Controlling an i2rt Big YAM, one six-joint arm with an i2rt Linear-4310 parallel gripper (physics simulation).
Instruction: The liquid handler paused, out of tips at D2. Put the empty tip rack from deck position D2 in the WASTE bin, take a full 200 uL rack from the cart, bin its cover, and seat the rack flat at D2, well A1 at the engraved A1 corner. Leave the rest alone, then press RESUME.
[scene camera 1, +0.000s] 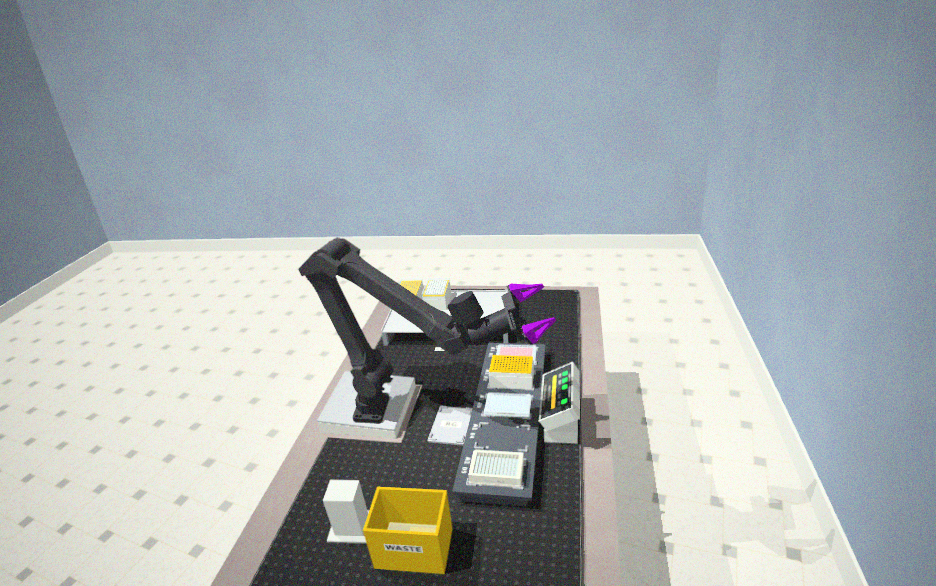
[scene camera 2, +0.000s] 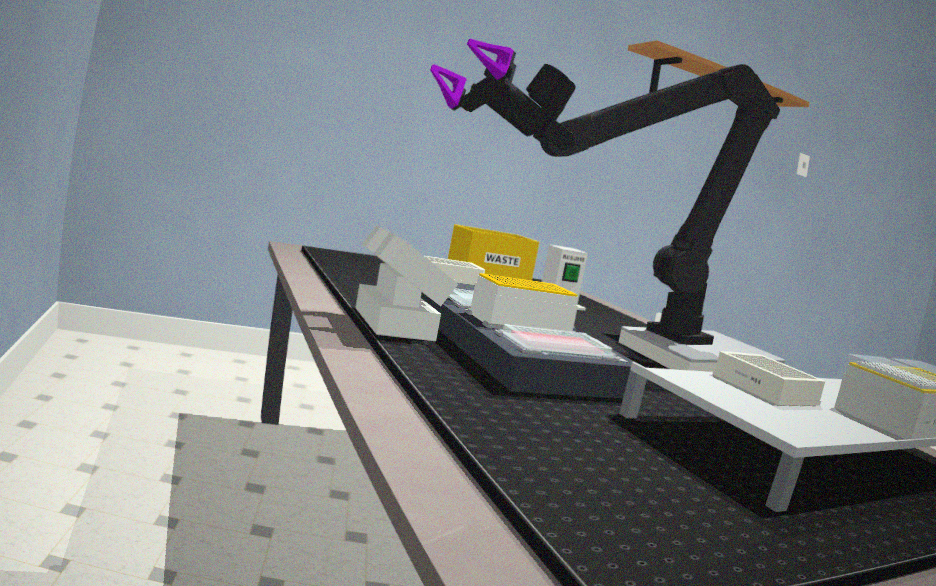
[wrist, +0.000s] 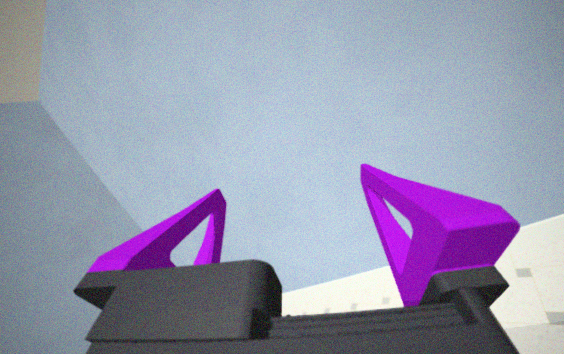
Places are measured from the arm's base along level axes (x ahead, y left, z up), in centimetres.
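Pixels of known places: gripper, fingertip midpoint: (scene camera 1: 549, 301) (scene camera 2: 449, 54) (wrist: 288, 184); arm's base at its link origin: (scene camera 1: 371, 409) (scene camera 2: 679, 336).
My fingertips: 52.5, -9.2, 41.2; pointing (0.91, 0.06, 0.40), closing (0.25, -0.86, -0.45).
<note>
For each thing: its top centre in the pictures, then the offset to it from my fingertips, as dx, dy, dz. "spot": a spot on its surface instead.
- tip rack at its top centre: (scene camera 2: 528, 283) (scene camera 1: 511, 363) -10.8, +20.9, -33.4
- cart at its top centre: (scene camera 2: 828, 401) (scene camera 1: 449, 309) -35.1, +60.5, -37.6
- yellow-topped rack at its top centre: (scene camera 1: 408, 285) -51.1, +67.6, -31.1
- yellow WASTE bin at its top centre: (scene camera 2: 496, 232) (scene camera 1: 405, 509) -31.8, -35.2, -30.7
- green RESUME button at a spot on its surface: (scene camera 2: 571, 272) spot: -47.7, -26.3, -36.1
- pink plate at its top centre: (scene camera 2: 558, 336) (scene camera 1: 515, 352) -9.9, +33.2, -38.0
- pale blue plate at its top centre: (scene camera 1: 507, 402) -11.7, +8.5, -38.0
- cream rack at its top centre: (scene camera 2: 448, 261) (scene camera 1: 496, 463) -13.6, -16.2, -36.3
- cream box at its top centre: (scene camera 2: 772, 366) -29.8, +53.6, -35.1
My gripper (scene camera 1: 548, 302) (scene camera 2: 451, 53) (wrist: 288, 184) is open and empty, high above the bench, its fingers pointing away from the arm base. The tip rack (scene camera 1: 511, 369) (scene camera 2: 524, 302) with a yellow, dark-holed top stands at D2 on the deck (scene camera 1: 504, 436) (scene camera 2: 552, 377). The cart (scene camera 1: 397, 323) (scene camera 2: 801, 439) bears a white-topped rack (scene camera 1: 436, 288) (scene camera 2: 887, 396), under a clear cover in scene camera 2, and a yellow-topped rack (scene camera 1: 411, 285), partly hidden by the arm in scene camera 1. The yellow WASTE bin (scene camera 1: 408, 556) (scene camera 2: 492, 248) has something pale inside. The green RESUME button (scene camera 2: 571, 272) faces scene camera 2.
A pink plate (scene camera 1: 516, 351) (scene camera 2: 559, 340), a pale blue plate (scene camera 1: 507, 405) and a cream rack (scene camera 1: 495, 467) sit on the deck. The screen console (scene camera 1: 560, 394) (scene camera 2: 407, 276) stands beside it. A cream box (scene camera 2: 768, 378) is on the cart. An orange shelf (scene camera 2: 680, 59) hangs behind the arm.
</note>
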